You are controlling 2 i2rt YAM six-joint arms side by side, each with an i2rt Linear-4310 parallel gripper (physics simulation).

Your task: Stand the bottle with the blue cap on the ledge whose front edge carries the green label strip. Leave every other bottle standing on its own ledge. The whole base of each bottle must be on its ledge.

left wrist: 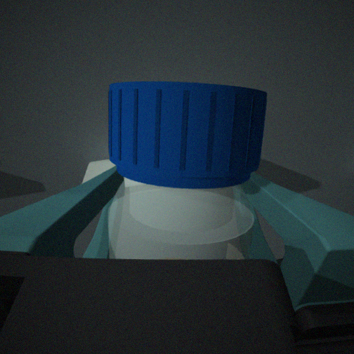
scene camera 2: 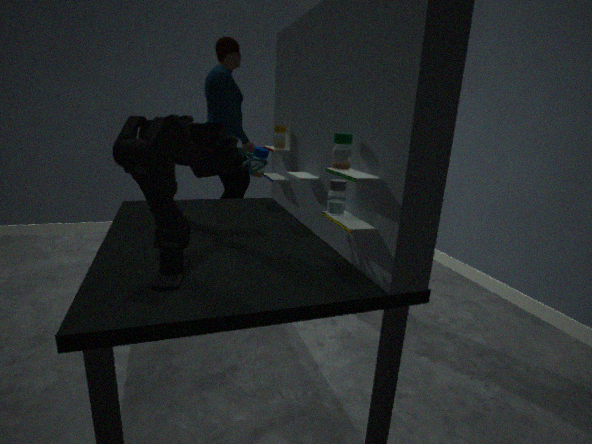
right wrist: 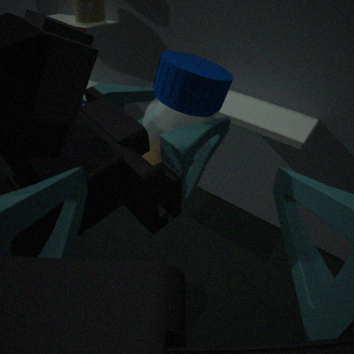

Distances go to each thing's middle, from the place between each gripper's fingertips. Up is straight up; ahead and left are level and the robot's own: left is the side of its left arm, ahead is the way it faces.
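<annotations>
The bare ledge (right wrist: 293, 128) is 15 cm ahead of my left hand and 6 cm below it. As for the blue-capped bottle (left wrist: 183, 147), my left gripper is 3 cm past it, and it's 1 cm above the bottle and 1 cm to the right of it.
From my right hand, the bare ledge is 260 mm ahead, 80 mm below and 40 mm to the left. The blue-capped bottle is 80 mm ahead of my right hand, with 50 mm to the left of it and 20 mm below it as well.
</annotations>
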